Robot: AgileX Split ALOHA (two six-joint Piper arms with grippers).
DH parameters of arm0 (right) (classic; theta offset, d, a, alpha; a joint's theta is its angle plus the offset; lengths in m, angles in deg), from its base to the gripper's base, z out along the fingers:
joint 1: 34.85 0.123 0 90
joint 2: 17.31 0 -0.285 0
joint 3: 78.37 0 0.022 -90
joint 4: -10.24 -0.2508 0 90
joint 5: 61.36 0 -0.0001 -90
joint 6: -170.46 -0.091 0 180
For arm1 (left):
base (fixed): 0 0 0 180
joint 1: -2.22 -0.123 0 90
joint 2: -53.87 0 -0.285 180
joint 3: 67.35 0 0.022 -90
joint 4: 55.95 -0.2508 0 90
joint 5: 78.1 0 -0.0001 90
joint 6: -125.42 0.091 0 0
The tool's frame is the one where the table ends.
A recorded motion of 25 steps. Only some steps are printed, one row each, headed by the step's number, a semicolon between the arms.
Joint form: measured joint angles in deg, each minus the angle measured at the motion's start. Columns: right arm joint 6, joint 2, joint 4, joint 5, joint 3, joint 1; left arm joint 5, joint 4, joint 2, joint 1, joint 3, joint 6.
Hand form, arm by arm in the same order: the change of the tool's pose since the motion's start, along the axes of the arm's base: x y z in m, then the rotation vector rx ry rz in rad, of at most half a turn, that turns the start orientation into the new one. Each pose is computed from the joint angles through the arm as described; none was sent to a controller.
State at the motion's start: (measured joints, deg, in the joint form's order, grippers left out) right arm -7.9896 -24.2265 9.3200 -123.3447 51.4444 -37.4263; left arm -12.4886 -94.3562 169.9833 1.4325 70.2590 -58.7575
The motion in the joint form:
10: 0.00 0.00 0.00 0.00 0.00 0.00; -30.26 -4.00 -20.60 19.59 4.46 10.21
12: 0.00 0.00 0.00 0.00 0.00 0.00; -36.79 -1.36 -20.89 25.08 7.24 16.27
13: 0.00 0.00 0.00 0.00 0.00 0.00; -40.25 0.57 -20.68 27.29 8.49 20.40
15: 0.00 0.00 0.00 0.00 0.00 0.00; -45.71 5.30 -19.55 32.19 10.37 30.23
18: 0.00 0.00 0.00 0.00 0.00 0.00; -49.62 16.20 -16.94 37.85 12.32 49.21
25: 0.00 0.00 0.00 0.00 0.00 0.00; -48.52 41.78 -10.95 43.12 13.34 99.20
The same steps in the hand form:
10: 0.0000 0.0000 0.0000 0.0000 0.0000 0.0000; -0.0352 -0.0848 0.0849 0.4483 -0.1904 -0.2365
12: 0.0000 0.0000 0.0000 0.0000 0.0000 0.0000; -0.0382 -0.1075 0.0927 0.5512 -0.2318 -0.2740
13: 0.0000 0.0000 0.0000 0.0000 0.0000 0.0000; -0.0387 -0.1161 0.0940 0.6140 -0.2460 -0.2856
15: 0.0000 0.0000 0.0000 0.0000 0.0000 0.0000; -0.0438 -0.1368 0.0914 0.7375 -0.2824 -0.3376
18: 0.0000 0.0000 0.0000 0.0000 0.0000 0.0000; -0.0503 -0.1629 0.0829 0.8965 -0.3636 -0.4134
25: 0.0000 0.0000 0.0000 0.0000 0.0000 0.0000; -0.0525 -0.1878 0.0550 1.2865 -0.6269 -0.5331

